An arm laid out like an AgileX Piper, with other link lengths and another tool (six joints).
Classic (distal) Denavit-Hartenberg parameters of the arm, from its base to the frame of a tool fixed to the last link. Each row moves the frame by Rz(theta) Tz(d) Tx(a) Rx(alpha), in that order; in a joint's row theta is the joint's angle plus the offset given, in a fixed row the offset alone. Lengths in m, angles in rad.
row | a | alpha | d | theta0
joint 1 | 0 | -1.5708 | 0.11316 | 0
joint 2 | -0.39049 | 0 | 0 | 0.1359
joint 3 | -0.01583 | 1.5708 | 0 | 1.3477
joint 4 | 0 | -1.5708 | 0.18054 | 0
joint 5 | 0 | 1.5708 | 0 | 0
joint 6 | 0.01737 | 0.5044 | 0.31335 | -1.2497
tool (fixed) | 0 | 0 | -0.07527 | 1.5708
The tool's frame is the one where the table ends.
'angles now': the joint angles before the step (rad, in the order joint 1, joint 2, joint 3, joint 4, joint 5, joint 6). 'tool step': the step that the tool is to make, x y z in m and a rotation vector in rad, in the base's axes. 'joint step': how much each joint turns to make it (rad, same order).
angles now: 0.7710, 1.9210, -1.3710, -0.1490, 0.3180, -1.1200
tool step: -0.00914, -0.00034, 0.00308, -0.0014, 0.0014, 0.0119
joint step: 0.0119, -0.0200, 0.0210, 0.0003, 0.0010, -0.0003
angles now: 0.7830, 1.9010, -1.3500, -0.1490, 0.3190, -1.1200
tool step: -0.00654, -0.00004, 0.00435, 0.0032, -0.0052, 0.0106
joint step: 0.0090, -0.0180, 0.0170, -0.0018, -0.0050, -0.0002
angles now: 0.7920, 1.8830, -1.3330, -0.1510, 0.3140, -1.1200
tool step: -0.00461, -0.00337, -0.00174, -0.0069, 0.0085, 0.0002
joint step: 0.0020, -0.0090, 0.0170, 0.0000, 0.0030, 0.0020
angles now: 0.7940, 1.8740, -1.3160, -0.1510, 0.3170, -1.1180
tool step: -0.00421, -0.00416, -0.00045, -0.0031, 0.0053, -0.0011
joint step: -0.0001, -0.0120, 0.0200, 0.0004, -0.0020, 0.0016
